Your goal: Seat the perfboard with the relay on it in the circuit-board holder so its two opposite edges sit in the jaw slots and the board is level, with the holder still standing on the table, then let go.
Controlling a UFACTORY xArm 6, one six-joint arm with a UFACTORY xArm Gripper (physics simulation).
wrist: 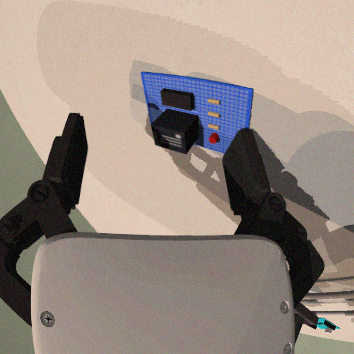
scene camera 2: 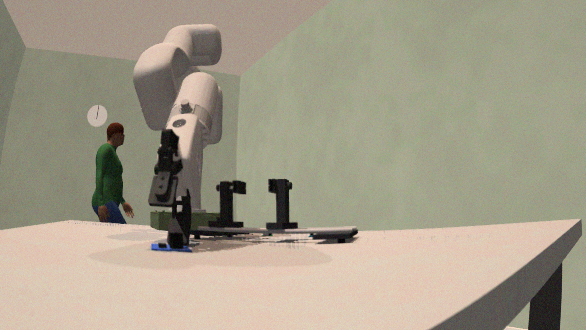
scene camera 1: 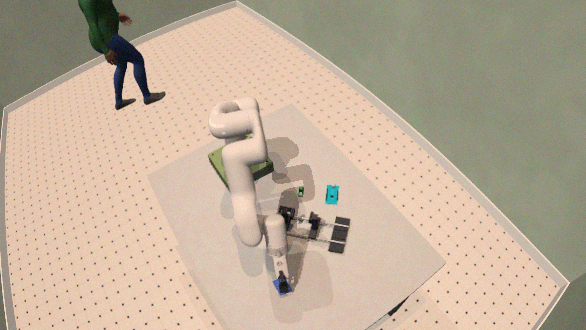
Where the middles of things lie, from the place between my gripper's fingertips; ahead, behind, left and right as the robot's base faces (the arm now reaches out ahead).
Now: the blue perfboard (wrist: 183, 110) 20 mm below my hand and 10 mm behind it. The rest, counted from my hand: black circuit-board holder (scene camera 2: 224, 226): 240 mm to the left, 140 mm behind, 30 mm above.
